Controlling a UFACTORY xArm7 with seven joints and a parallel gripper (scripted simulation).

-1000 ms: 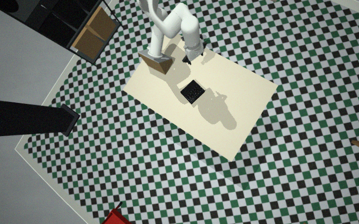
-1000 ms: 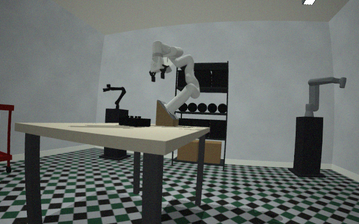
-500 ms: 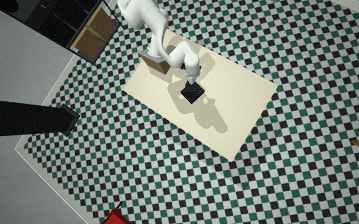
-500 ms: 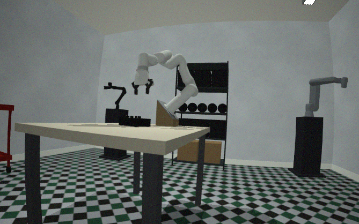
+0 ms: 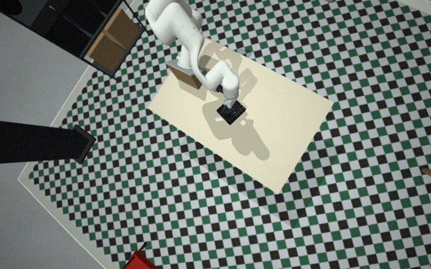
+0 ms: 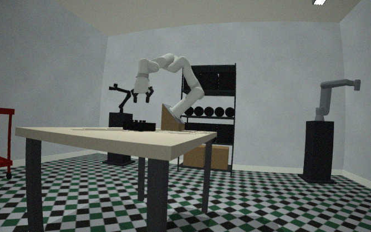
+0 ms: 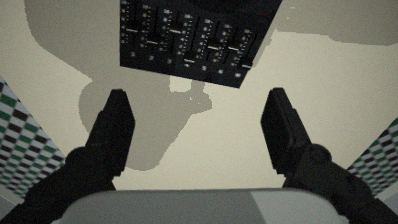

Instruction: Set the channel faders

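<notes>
Right now the channel 4 fader cap is 13 cm below my hand, 4 cm ahead of it and 1 cm to the right of it. From my hand the other things lie so: channel 1 cap 13 cm below, 7 cm to the right; channel 5 fader cap 13 cm below, 2 cm to the left, 2 cm ahead; channel 3 fader cap 13 cm below, 2 cm to the right.
</notes>
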